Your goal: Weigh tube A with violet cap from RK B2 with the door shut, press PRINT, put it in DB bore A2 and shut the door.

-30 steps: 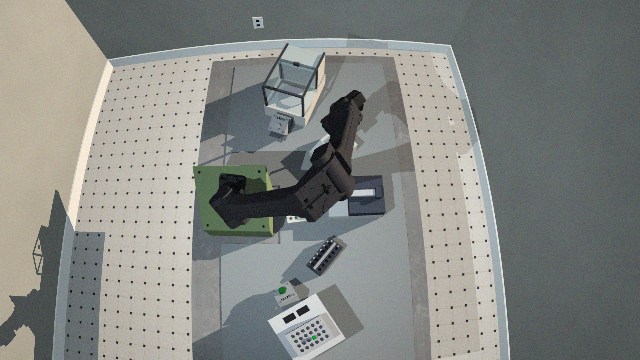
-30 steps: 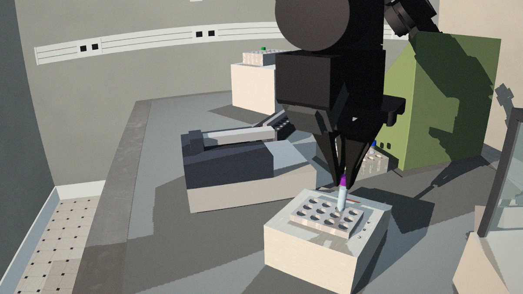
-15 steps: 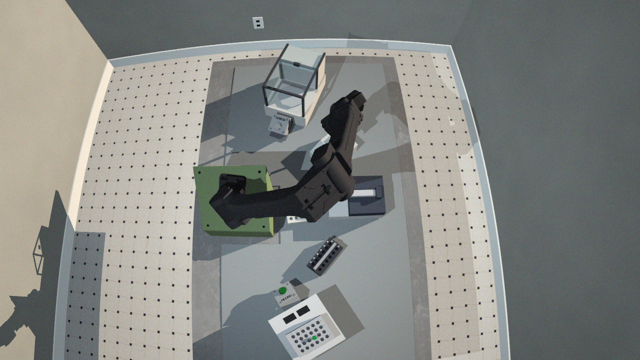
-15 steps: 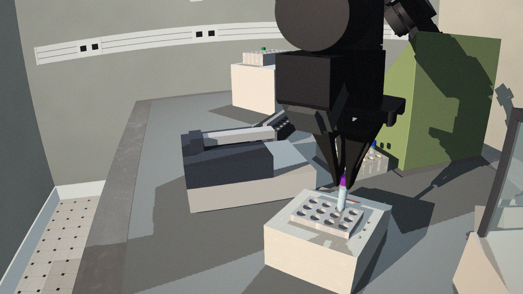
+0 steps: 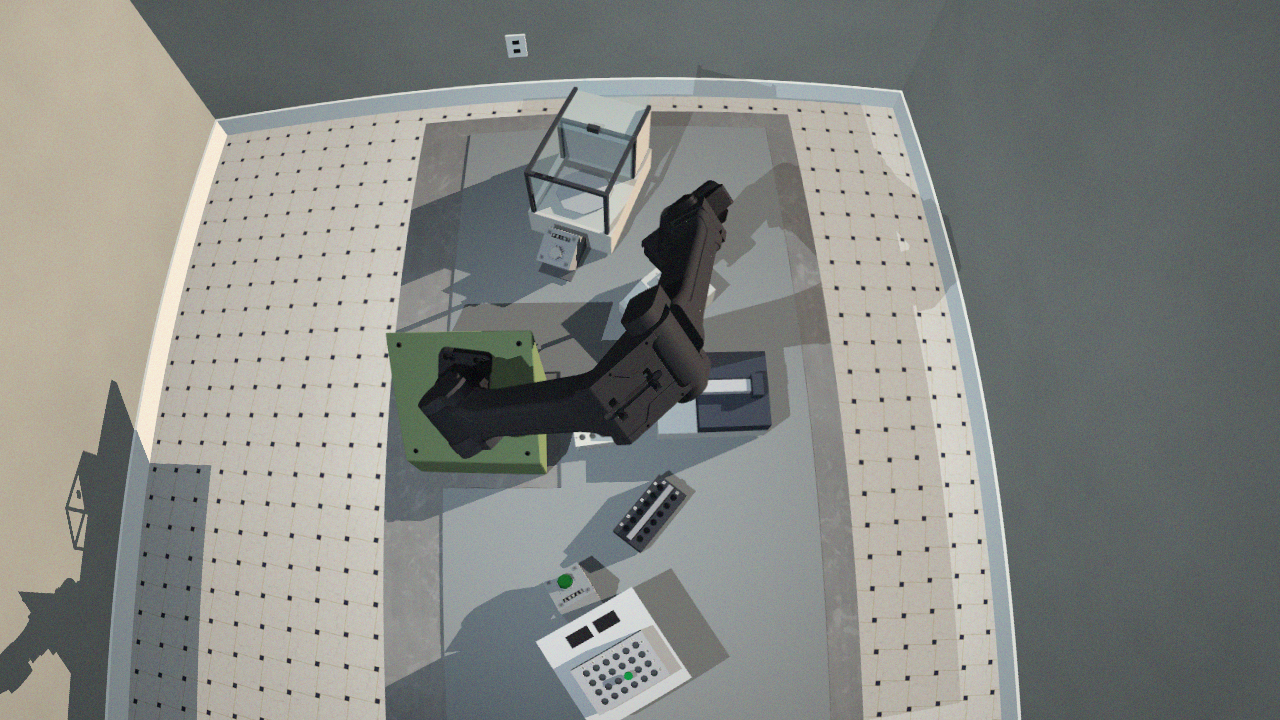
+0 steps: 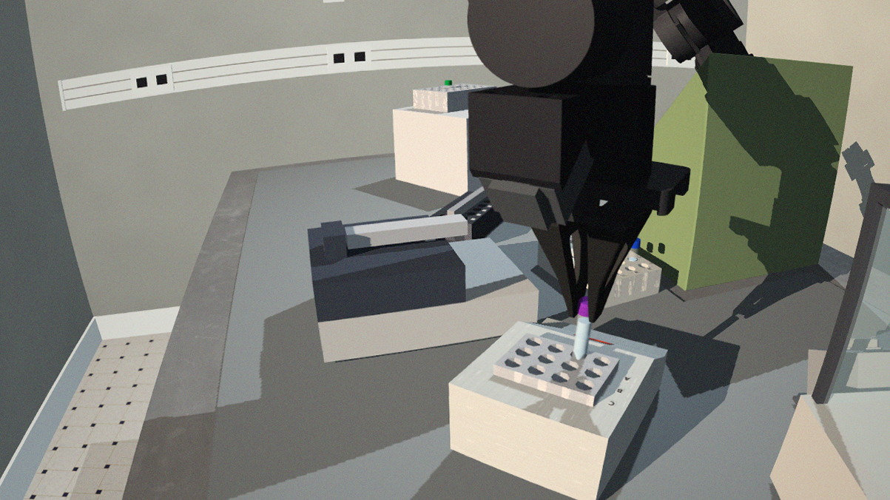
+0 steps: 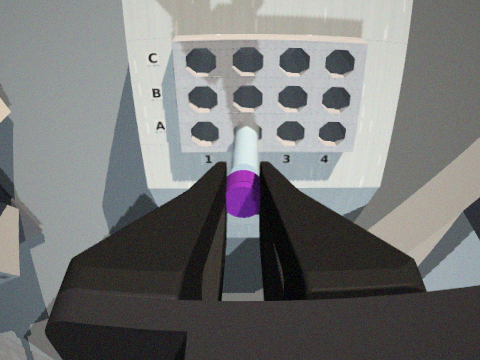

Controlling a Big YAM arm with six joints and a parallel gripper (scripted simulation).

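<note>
Right now the dry block DB is 20 mm to the right of my hand and 80 mm below it. Round my hand: tube rack RK 120 mm behind, 250 mm to the right, 90 mm below; octagonal balance pan 190 mm behind, 190 mm to the left, 30 mm below; spectrophotometer SP 100 mm ahead, 200 mm to the right, 40 mm below.
</note>
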